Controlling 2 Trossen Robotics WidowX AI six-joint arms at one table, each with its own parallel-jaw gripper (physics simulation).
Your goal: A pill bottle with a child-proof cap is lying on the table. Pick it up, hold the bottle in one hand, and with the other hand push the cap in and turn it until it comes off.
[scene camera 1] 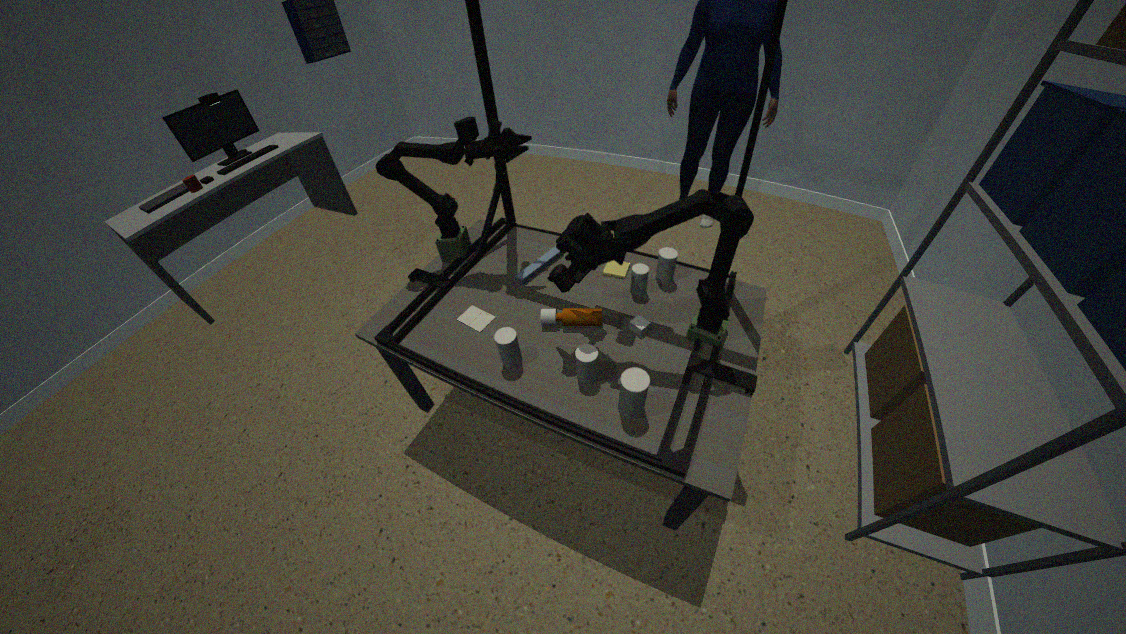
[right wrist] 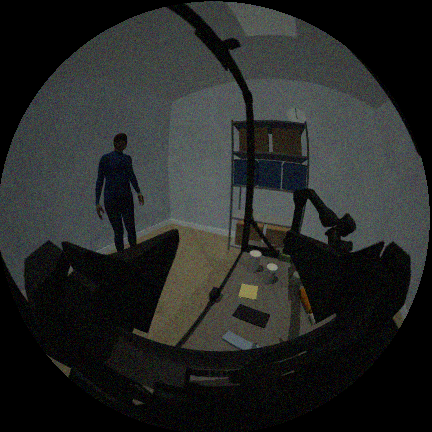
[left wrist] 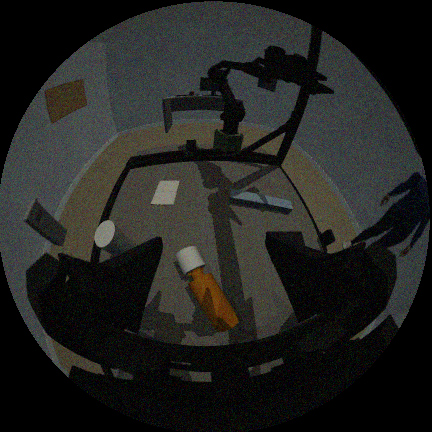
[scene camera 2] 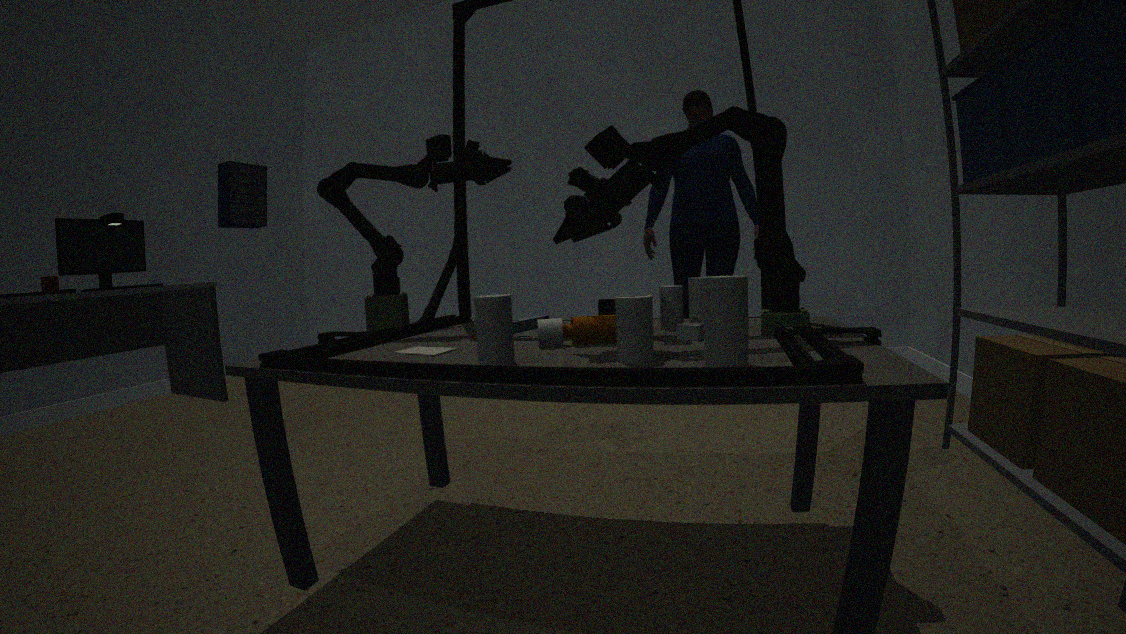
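Observation:
The pill bottle, with an orange body (scene camera 1: 581, 316) (scene camera 2: 592, 329) (left wrist: 212, 302) (right wrist: 305, 301) and a white cap (scene camera 1: 548, 318) (scene camera 2: 549, 332) (left wrist: 190, 259) (right wrist: 311, 318), lies on its side on the table (scene camera 1: 429, 337). The cap is on the bottle and points left in scene camera 1. My left gripper (scene camera 1: 561, 278) (scene camera 2: 560, 237) (left wrist: 214, 240) is open and empty, tilted down above the table near the bottle. In the left wrist view, the bottle shows between and below the spread fingers. My right gripper (scene camera 1: 527, 140) (scene camera 2: 508, 165) (right wrist: 234, 235) is open and empty, high and away from the bottle.
White cylinders (scene camera 1: 508, 350) (scene camera 1: 587, 366) (scene camera 1: 633, 397) stand nearer the front edge; two more (scene camera 1: 639, 281) (scene camera 1: 667, 267) stand behind. A small pale block (scene camera 1: 639, 325), white paper (scene camera 1: 475, 318), yellow pad (scene camera 1: 616, 269) and blue bar (scene camera 1: 540, 264) lie around. A dark frame edges the table.

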